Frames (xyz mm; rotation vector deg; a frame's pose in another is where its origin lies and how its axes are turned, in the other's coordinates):
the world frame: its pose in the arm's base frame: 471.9 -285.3 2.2 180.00 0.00 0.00
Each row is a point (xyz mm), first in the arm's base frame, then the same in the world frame.
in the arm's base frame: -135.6 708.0 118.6
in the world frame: -607.5 -993.3 -116.4
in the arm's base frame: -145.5 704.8 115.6
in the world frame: -617.4 -990.1 -113.4
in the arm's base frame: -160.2 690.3 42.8
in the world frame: -632.1 -975.6 -40.6
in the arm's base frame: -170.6 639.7 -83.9
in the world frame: -642.5 -925.0 86.1
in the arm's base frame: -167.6 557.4 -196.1
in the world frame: -639.5 -842.7 198.3
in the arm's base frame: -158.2 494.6 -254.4
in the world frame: -630.1 -779.9 256.6
